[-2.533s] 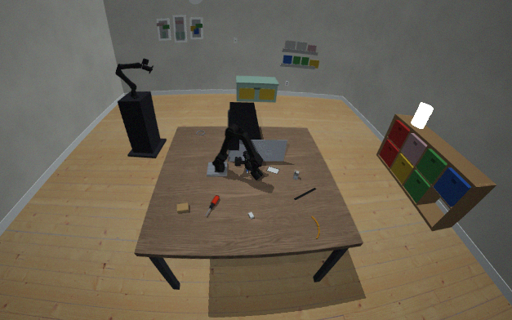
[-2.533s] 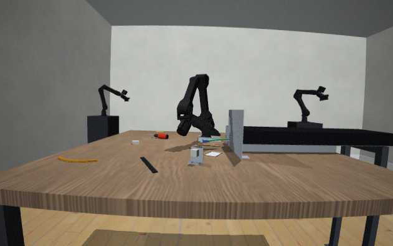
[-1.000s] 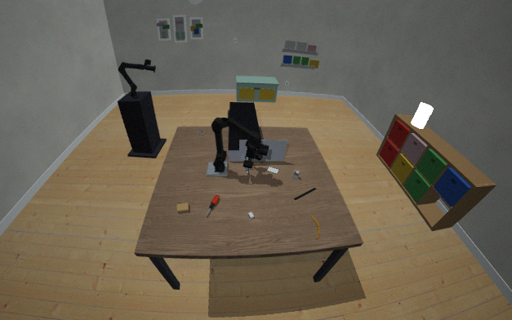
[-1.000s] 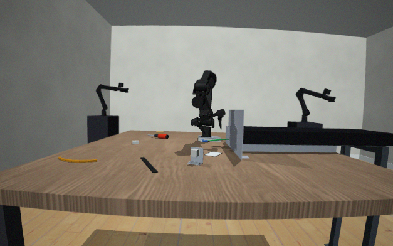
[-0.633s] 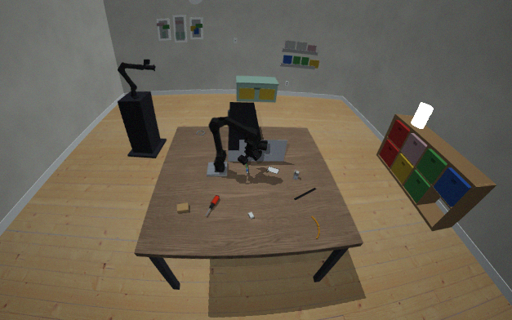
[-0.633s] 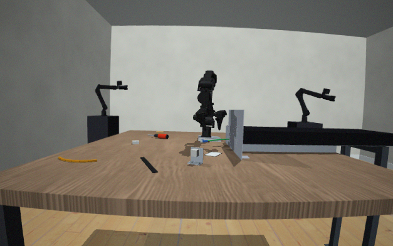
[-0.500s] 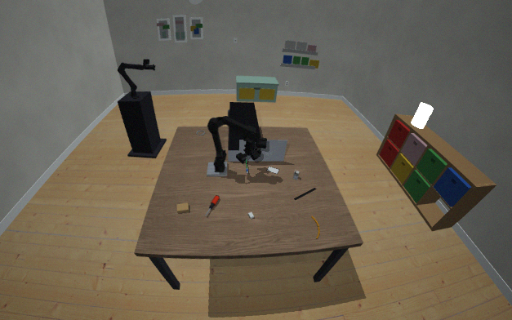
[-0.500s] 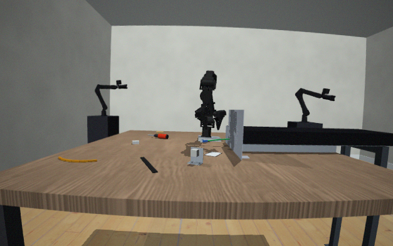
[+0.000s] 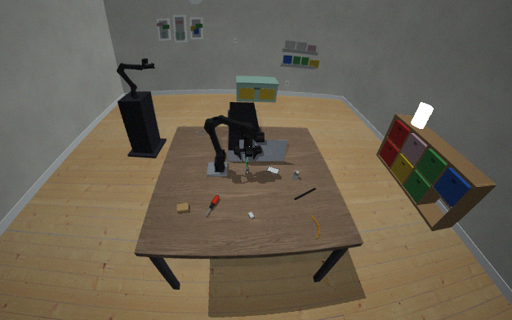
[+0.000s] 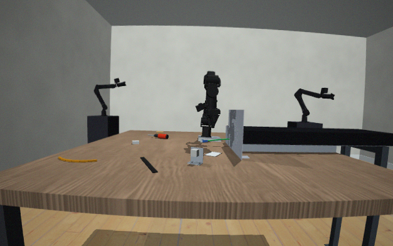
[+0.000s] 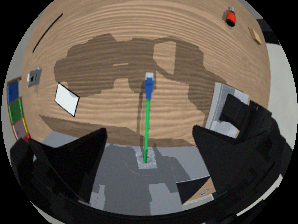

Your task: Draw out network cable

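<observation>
Now: the blue plug 4 cm to the right of my hand and 11 cm below it. Round my hand: white rectangle: 20 cm ahead, 2 cm to the left, 14 cm below; network jack: 36 cm ahead, 5 cm to the right, 10 cm below; grey upright panel: 15 cm ahead, 12 cm to the left, 4 cm below.
</observation>
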